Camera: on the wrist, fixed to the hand. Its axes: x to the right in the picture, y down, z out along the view.
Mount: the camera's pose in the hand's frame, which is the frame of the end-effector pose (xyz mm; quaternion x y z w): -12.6 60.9 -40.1 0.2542 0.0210 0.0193 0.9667
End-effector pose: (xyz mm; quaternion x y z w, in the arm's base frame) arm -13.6 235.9 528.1 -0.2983 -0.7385 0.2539 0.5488
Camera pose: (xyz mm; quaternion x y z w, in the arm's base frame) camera 37.6 271.0 487.8 -0.1685 -0.6321 0.4375 0.6170
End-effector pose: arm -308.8 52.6 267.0 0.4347 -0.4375 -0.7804 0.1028
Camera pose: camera -283.8 -0.7 311.9 0.4543 -0.6276 -0.6321 0.0131
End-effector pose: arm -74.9 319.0 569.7 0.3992 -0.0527 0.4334 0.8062
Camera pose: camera -138.3 357.0 573.6 0.5808 0.0685 0.4563 0.6707
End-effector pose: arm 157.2 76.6 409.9 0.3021 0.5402 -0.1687 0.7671
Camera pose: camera 159.2 148.0 429.4 0.5010 0.4896 -0.2793 0.6567
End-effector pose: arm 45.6 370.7 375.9 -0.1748 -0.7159 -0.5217 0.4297
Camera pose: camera 112.7 361.2 405.7 -0.0626 -0.8124 -0.3178 0.4850
